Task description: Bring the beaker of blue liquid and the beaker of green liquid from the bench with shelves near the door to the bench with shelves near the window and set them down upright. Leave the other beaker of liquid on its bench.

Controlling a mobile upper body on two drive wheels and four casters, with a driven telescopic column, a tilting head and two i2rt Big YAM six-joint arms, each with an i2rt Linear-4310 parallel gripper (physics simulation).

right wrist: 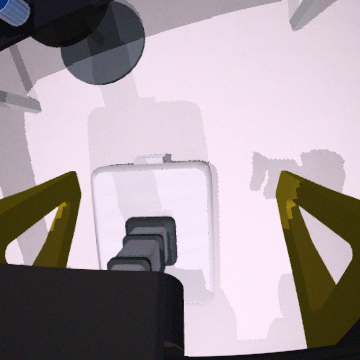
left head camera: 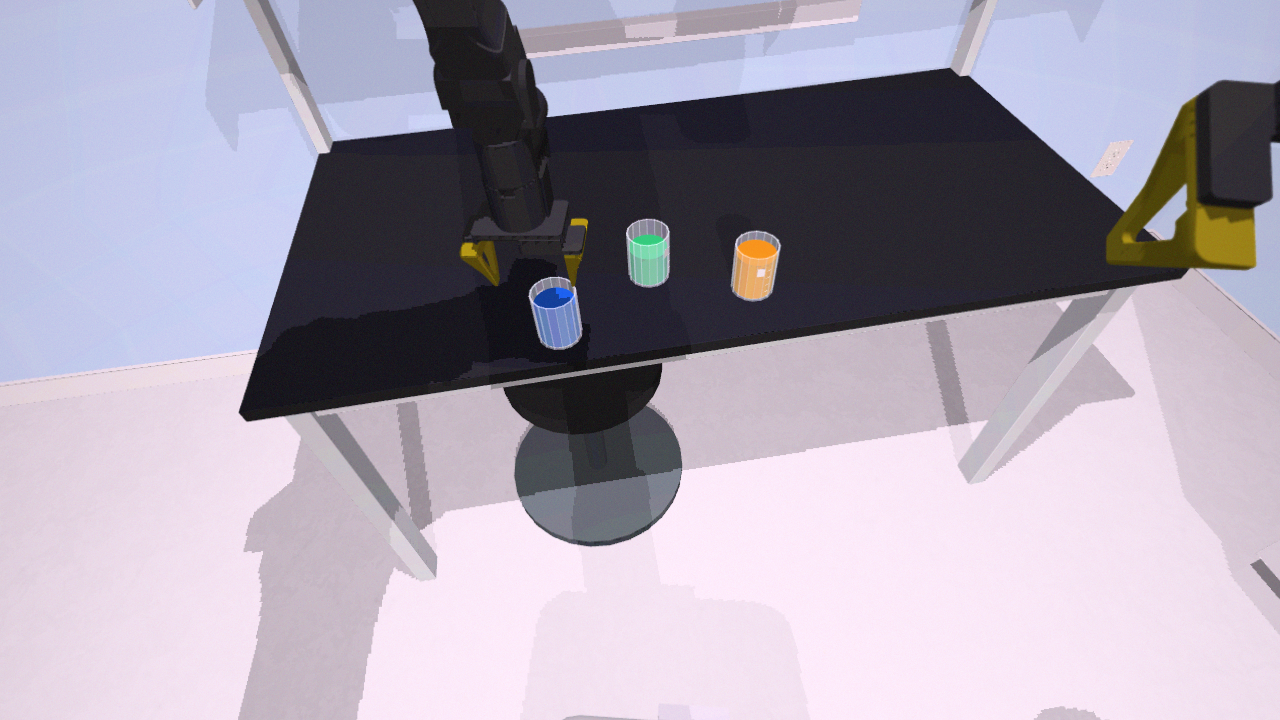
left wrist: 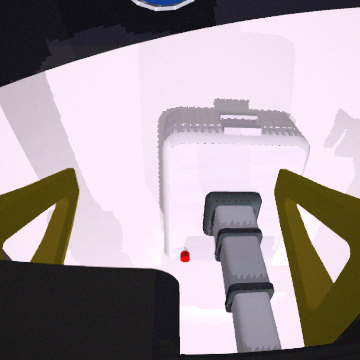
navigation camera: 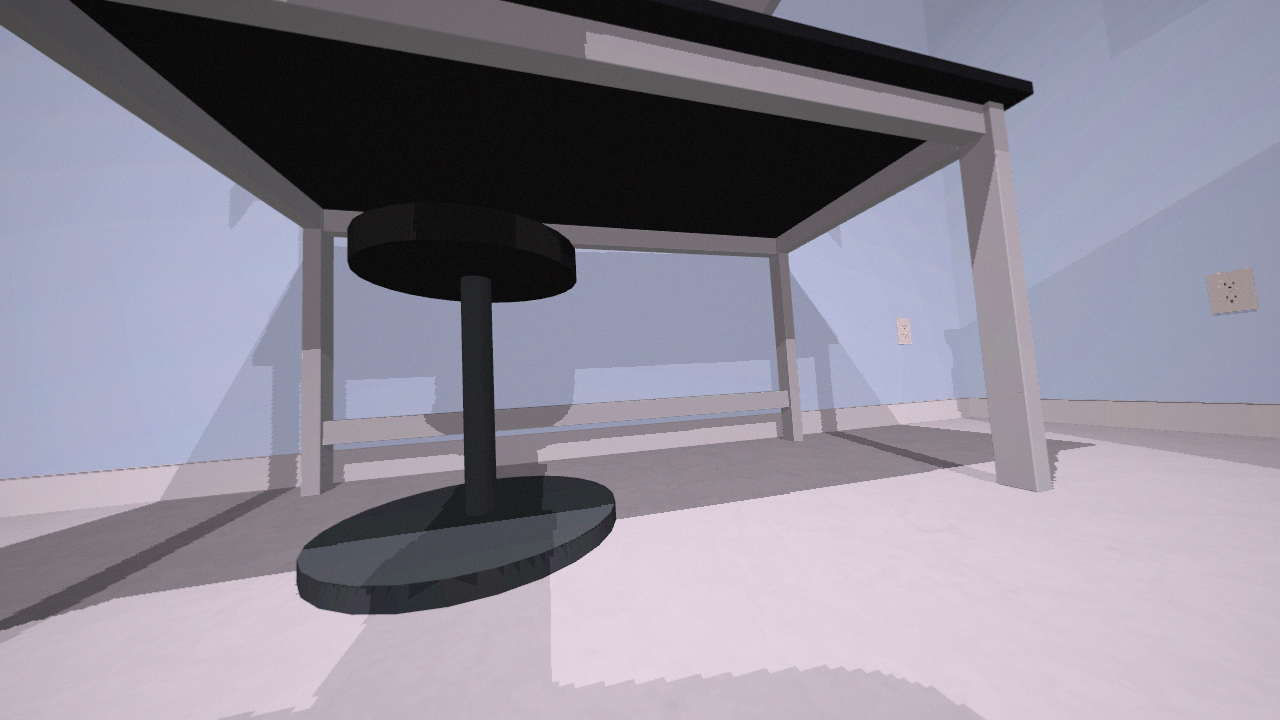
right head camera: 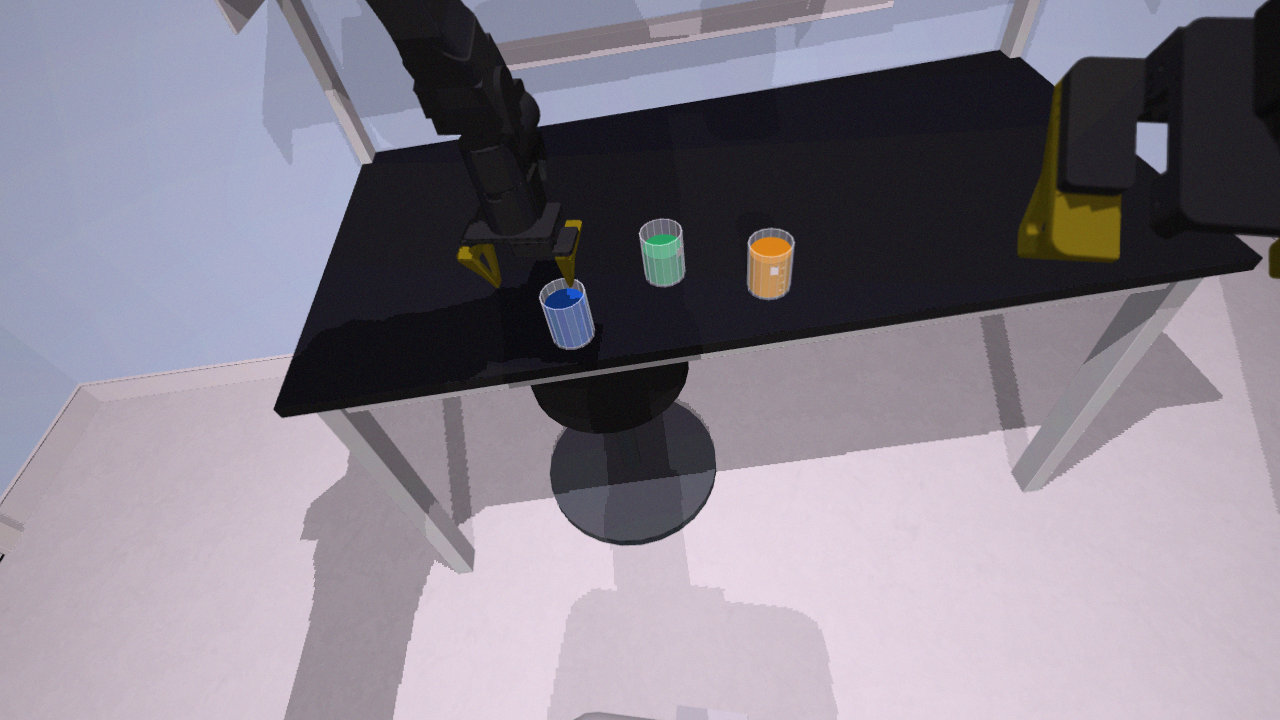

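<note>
The beaker of blue liquid (left head camera: 557, 317) (right head camera: 569, 318) stands upright near the front edge of the black bench (left head camera: 877, 179) (right head camera: 895, 170); part of its rim shows at the top of the left wrist view. The beaker of green liquid (left head camera: 648, 259) (right head camera: 663, 259) stands upright behind it, to the right. The beaker of orange liquid (left head camera: 754, 271) (right head camera: 769, 269) stands upright further right. My left gripper (left head camera: 534, 268) (right head camera: 528, 271) (left wrist: 176, 179) is open and empty, just behind the blue beaker, its right finger close to the rim. My right gripper (right wrist: 178, 181) is open and empty, to the right of the beakers.
A round stool (left head camera: 597, 501) (right head camera: 632, 497) (navigation camera: 477, 394) stands partly under the bench's front edge. Pale bench legs (left head camera: 375, 497) (right head camera: 407, 492) (navigation camera: 1006, 313) stand at its corners. Upright shelf posts (left head camera: 288, 76) (right head camera: 329, 80) rise at the back. My white base (left wrist: 225, 165) (right wrist: 185, 200) shows below the wrists.
</note>
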